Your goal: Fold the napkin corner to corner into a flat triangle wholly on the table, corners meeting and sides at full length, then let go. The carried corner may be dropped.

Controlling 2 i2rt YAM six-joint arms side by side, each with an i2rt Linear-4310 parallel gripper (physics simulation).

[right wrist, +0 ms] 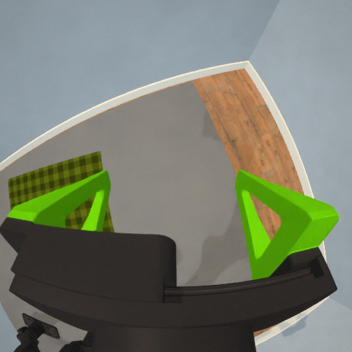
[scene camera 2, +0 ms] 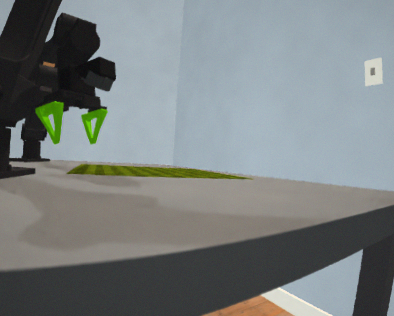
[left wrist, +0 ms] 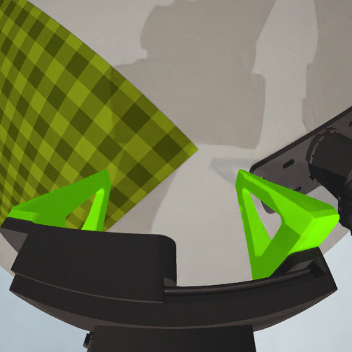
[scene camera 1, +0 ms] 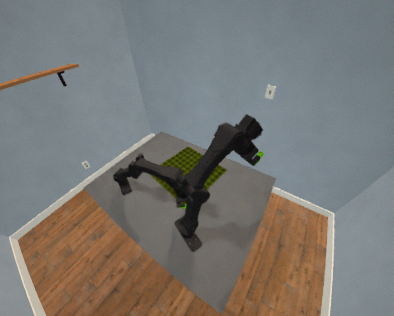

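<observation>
The green checked napkin (scene camera 1: 185, 159) (scene camera 2: 150, 172) (left wrist: 75, 90) (right wrist: 55, 176) lies flat and unfolded on the grey table (scene camera 1: 240, 200) (scene camera 2: 200, 210) (right wrist: 150, 130). My left gripper (scene camera 1: 182, 205) (scene camera 2: 75, 143) (left wrist: 172, 176) is open and empty, pointing down above the table by the napkin's near corner. In the left wrist view that corner shows between the fingertips, slightly beyond them; the left finger covers part of the napkin. My right gripper (scene camera 1: 258, 157) (right wrist: 172, 177) is open and empty, high above the table at the right, well away from the napkin. Arm links hide part of the napkin in scene camera 1.
The right arm's base (scene camera 1: 189, 240) (left wrist: 295, 170) stands right of the napkin's near corner in the left wrist view. The left arm's base (scene camera 1: 125, 187) (right wrist: 40, 325) stands at the table's left. The right arm's raised links cross above the napkin in scene camera 1.
</observation>
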